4 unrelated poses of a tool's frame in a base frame.
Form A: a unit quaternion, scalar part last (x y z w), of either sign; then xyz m.
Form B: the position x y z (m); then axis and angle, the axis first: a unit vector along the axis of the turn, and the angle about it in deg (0 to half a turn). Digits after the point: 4 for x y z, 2 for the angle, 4 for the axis.
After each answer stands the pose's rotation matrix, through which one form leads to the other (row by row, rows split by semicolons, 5 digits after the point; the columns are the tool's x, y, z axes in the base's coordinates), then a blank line. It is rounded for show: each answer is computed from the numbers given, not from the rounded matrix.
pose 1, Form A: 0.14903, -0.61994, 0.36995, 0.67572, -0.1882, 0.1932, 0.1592
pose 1, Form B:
-0.1882, 0.1932, 0.1592, 0.2022, -0.8410, 0.5019, 94.98
-0.04238 -0.68475 -0.72755; 0.31519 0.68185 -0.66010; 0.94808 -0.25729 0.18693

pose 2, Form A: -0.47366, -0.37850, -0.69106, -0.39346, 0.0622, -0.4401, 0.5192
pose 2, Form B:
0.0622, -0.4401, 0.5192, 0.5152, 0.4117, 0.7517, 133.66
-0.24166 -0.18525 0.95251; 0.90238 -0.40385 0.15040; 0.35681 0.89587 0.26476

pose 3, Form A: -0.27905, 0.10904, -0.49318, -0.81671, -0.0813, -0.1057, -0.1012
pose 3, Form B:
-0.0813, -0.1057, -0.1012, 0.4836, -0.1890, 0.8547, 70.49
0.48977 -0.86642 0.09714; 0.74471 0.35781 -0.56336; 0.45335 0.34825 0.82048

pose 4, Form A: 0.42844, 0.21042, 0.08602, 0.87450, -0.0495, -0.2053, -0.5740
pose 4, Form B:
-0.0495, -0.2053, -0.5740, 0.8834, 0.4338, 0.1774, 58.03
0.89665 0.02986 0.44174; 0.33076 0.61807 -0.71315; -0.29432 0.78555 0.54432

